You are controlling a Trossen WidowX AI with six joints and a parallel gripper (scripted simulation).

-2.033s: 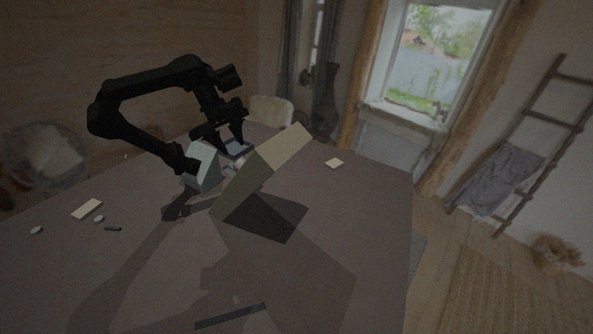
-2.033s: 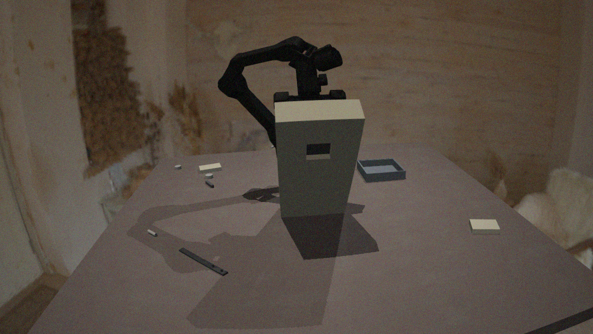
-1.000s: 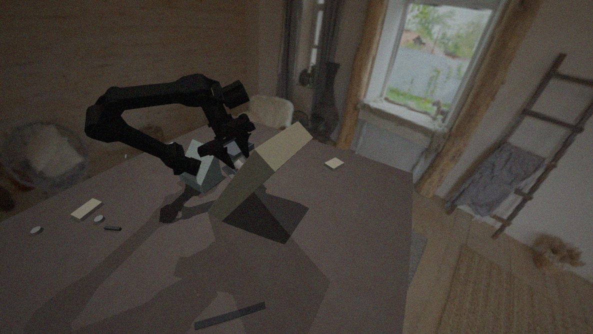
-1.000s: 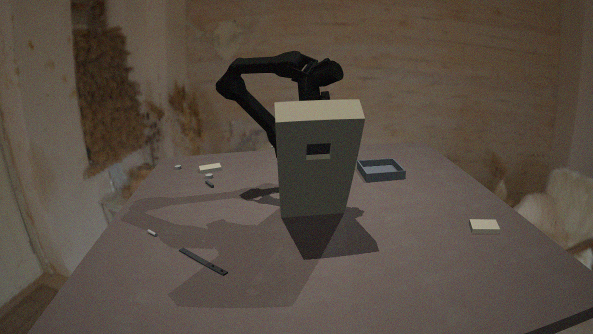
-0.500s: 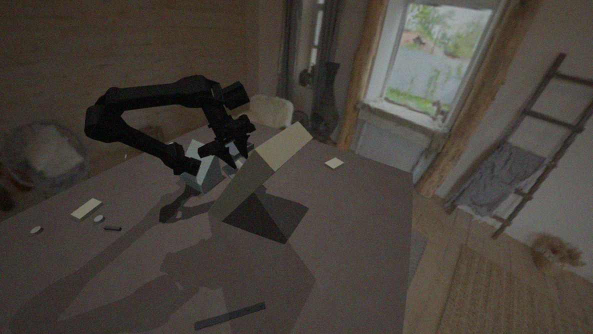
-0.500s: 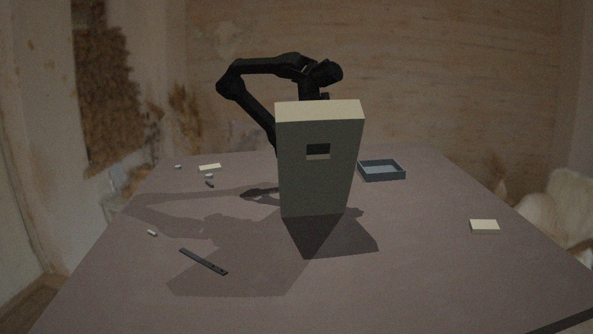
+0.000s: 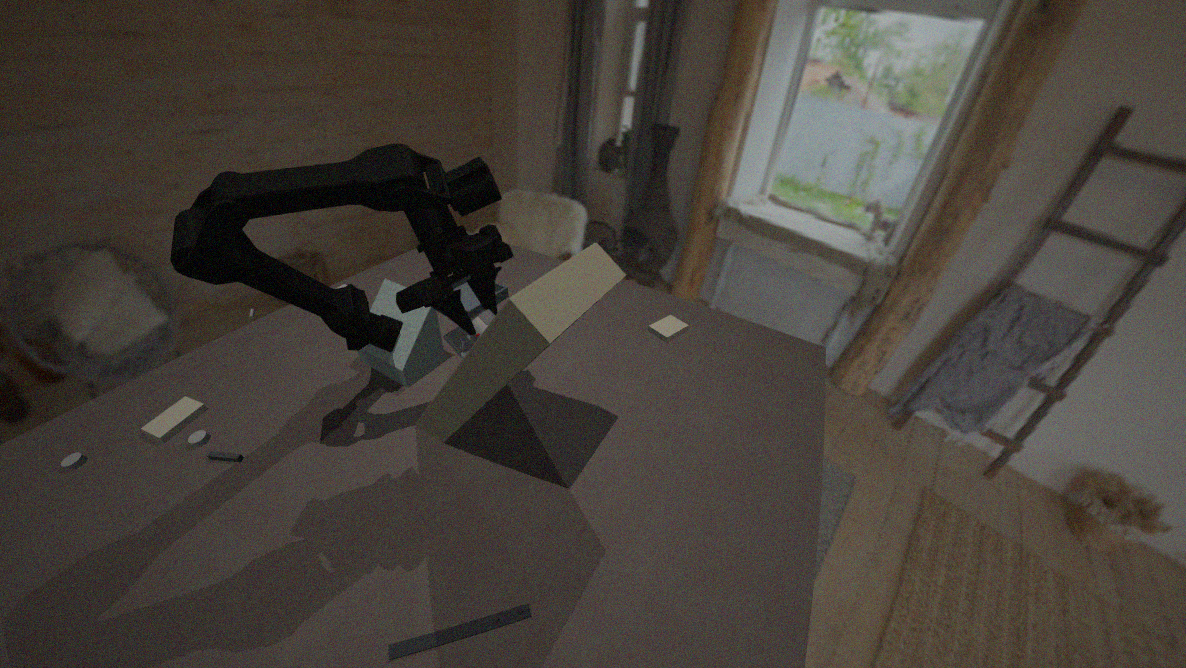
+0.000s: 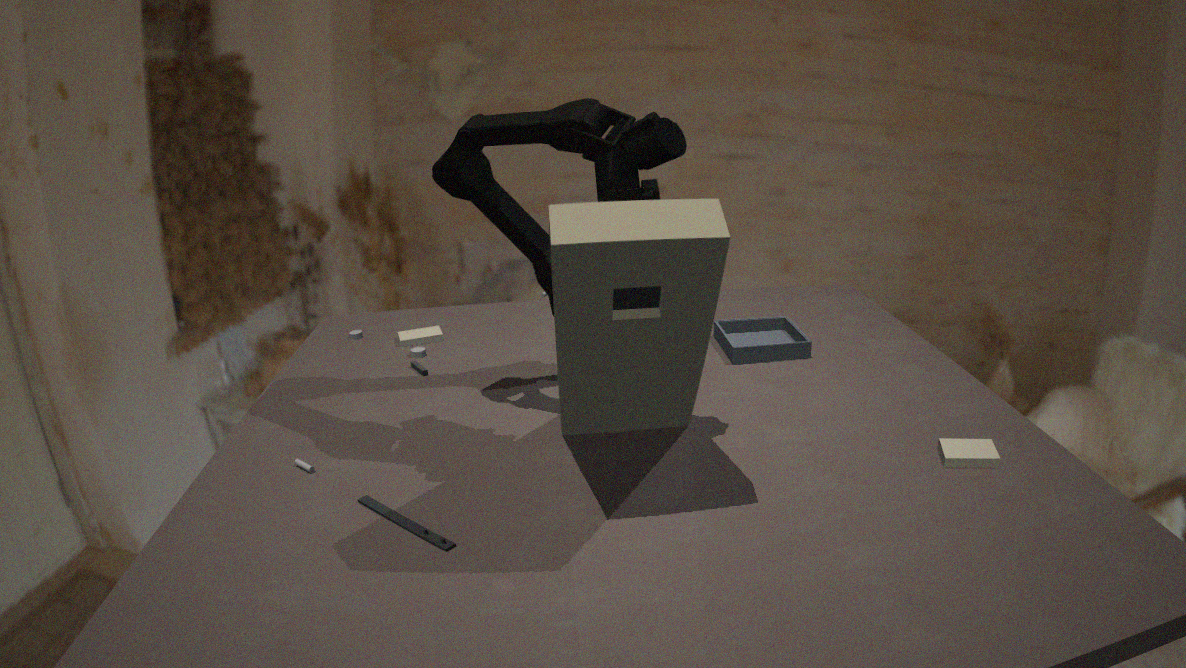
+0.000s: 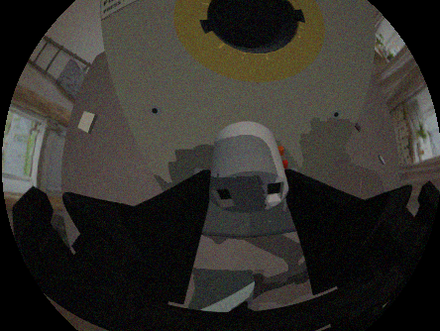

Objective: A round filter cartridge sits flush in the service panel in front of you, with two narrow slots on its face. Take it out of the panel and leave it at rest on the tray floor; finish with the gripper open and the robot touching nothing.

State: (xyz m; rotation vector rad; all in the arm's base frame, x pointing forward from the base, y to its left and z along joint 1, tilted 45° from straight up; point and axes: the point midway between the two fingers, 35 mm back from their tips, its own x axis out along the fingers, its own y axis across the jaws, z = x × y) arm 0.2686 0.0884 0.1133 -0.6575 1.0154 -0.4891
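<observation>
Right now the service panel is 4 cm ahead of my gripper tip, 1 cm to the right of it and 3 cm below it. The rest, counted from my gripper tip: round filter cartridge (right at my gripper tip); blue tray (31 cm behind, 31 cm to the left, 20 cm below).
</observation>
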